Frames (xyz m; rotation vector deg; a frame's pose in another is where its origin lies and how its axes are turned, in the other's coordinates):
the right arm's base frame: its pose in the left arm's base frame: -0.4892 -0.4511 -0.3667 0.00 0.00 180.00
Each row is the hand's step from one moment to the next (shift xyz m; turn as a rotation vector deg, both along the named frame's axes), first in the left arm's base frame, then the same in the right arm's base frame.
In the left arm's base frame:
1: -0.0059 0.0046 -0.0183 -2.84 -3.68 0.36
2: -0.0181 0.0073 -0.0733 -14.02 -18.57 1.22
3: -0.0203 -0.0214 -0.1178 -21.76 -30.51 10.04
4: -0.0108 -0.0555 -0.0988 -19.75 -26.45 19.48
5: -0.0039 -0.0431 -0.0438 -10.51 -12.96 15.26
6: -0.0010 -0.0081 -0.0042 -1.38 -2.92 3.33
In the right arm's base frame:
1: 0.0059 -0.0046 -0.0183 2.84 3.68 0.36
2: 0.0181 -0.0073 -0.0733 14.02 18.57 1.22
3: 0.0203 0.0214 -0.1178 21.76 30.51 10.04
4: 0.0108 0.0555 -0.0988 19.75 26.45 19.48
5: 0.0039 0.0431 -0.0438 10.51 12.96 15.26
6: 0.0010 0.0081 -0.0042 1.38 2.92 3.33

